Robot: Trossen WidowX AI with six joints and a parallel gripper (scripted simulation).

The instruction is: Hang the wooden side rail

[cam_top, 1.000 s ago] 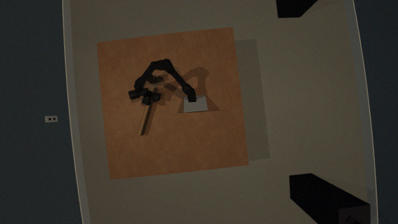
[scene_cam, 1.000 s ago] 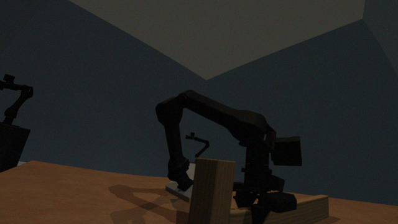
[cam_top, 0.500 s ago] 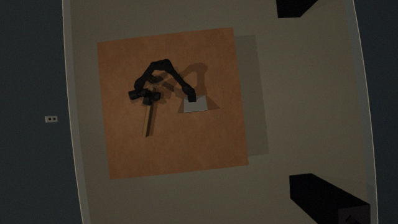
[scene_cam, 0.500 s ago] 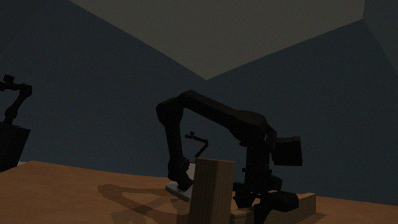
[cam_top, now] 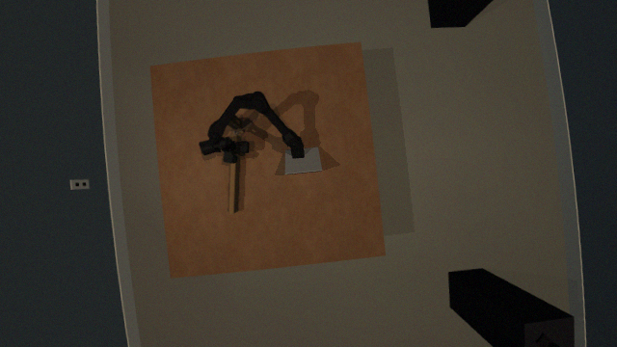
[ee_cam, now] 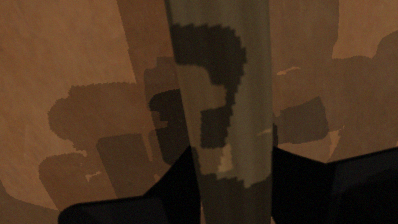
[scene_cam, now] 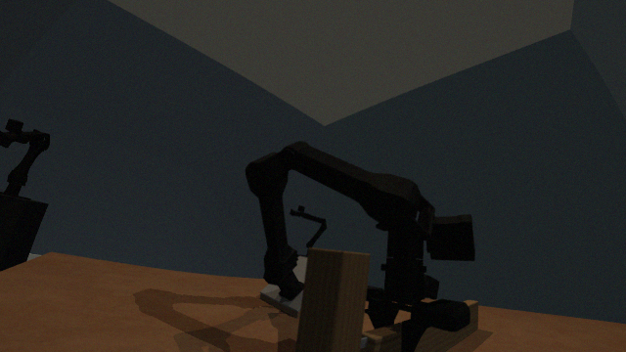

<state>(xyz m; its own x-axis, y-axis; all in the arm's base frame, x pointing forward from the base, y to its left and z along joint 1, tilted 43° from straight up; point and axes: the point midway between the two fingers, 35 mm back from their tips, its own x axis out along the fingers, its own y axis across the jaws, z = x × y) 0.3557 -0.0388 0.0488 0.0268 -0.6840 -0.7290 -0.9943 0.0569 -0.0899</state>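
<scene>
My gripper tip is 14 cm to the left of the headboard post, 6 cm below it and 1 cm past it.
</scene>
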